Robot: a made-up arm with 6 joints.
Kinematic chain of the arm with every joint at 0, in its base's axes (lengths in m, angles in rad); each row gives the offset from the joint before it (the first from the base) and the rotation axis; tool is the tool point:
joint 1: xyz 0 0 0.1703 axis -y
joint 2: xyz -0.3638 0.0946 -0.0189 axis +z
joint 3: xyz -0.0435 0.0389 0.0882 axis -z
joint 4: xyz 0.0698 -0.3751 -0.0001 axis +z
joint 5: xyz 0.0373 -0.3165 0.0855 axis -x
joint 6: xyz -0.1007 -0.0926 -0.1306 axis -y
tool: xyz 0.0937 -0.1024 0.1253
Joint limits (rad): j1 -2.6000..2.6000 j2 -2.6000..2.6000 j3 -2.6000..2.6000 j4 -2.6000..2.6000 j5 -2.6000..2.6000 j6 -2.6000..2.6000
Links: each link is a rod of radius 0.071 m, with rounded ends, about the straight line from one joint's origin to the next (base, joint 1, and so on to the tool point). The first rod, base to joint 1, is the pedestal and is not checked.
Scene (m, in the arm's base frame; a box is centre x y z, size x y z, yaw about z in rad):
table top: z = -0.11
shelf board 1: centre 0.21 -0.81 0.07 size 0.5 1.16 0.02 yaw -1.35
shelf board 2: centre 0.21 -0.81 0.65 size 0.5 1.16 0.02 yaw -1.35
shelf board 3: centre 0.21 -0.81 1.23 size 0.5 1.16 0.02 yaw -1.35
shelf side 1: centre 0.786 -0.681 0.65 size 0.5 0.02 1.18 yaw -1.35
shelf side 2: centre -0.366 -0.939 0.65 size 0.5 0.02 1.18 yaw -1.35
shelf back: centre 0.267 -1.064 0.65 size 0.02 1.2 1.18 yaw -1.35
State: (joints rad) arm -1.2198 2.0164 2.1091 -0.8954 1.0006 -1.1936
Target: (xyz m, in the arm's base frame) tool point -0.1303 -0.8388 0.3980
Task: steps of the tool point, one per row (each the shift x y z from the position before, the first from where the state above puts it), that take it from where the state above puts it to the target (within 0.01 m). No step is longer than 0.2 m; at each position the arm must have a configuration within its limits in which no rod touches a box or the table.
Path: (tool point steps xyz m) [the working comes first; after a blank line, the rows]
Joints at the target: -0.7856 2.3069 1.8333 -0.8179 0.4794 -1.3752
Straight joint move there: touches shelf board 2.

1: -0.0252 0.0815 0.0131
2: -0.0208 0.0912 -0.0001
3: -0.0149 0.0986 -0.0130
4: -0.0476 -0.0378 -0.1163
5: -0.0388 -0.0083 -0.1441
6: -0.0241 0.0313 -0.1584
7: -0.0067 0.0766 -0.1543
8: 0.0128 -0.1096 -0.0032
9: 0.0174 -0.1024 -0.0023
10: 0.0210 -0.0920 -0.0008
11: 0.0239 -0.0788 0.0015
12: 0.0250 -0.0630 0.0048

